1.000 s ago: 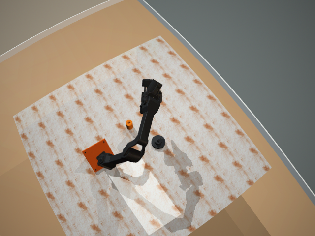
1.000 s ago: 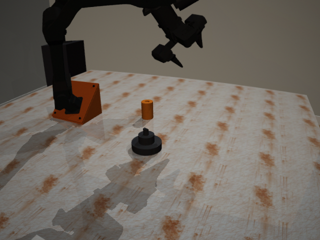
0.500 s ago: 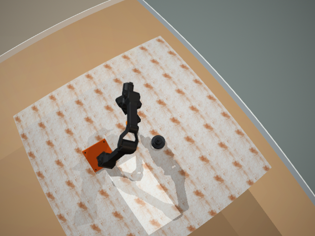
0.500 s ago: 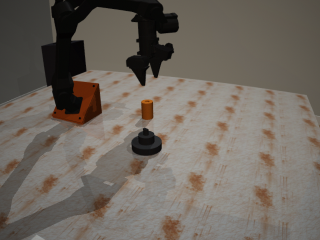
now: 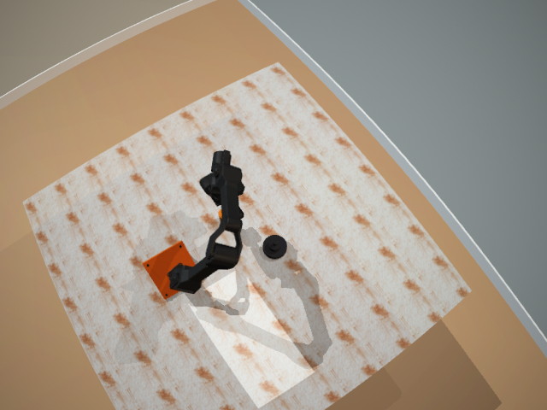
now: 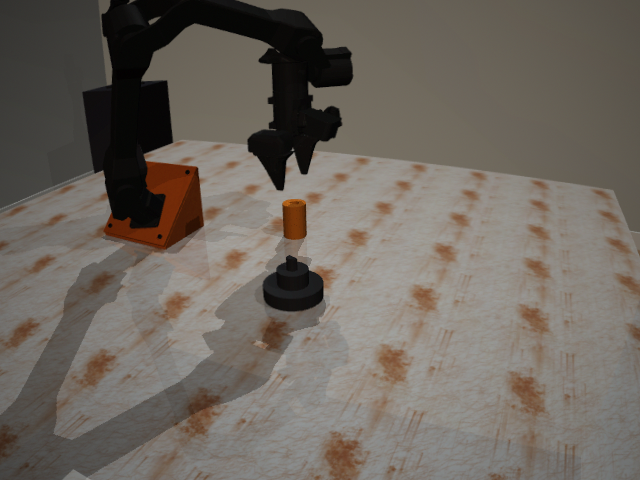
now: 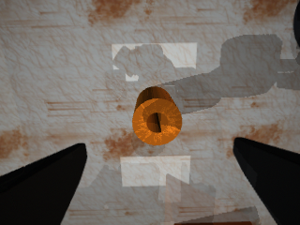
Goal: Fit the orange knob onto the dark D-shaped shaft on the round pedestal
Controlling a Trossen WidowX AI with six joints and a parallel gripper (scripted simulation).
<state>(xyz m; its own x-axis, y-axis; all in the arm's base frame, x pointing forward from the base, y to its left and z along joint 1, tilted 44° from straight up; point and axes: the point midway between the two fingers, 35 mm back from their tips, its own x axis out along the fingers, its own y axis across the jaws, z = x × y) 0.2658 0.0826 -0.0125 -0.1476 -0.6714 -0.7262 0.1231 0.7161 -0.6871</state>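
Now: gripper tip 70 mm above the orange knob. The rest, counted from my gripper tip: dark round pedestal (60 mm ahead, 200 mm to the right, 70 mm below).
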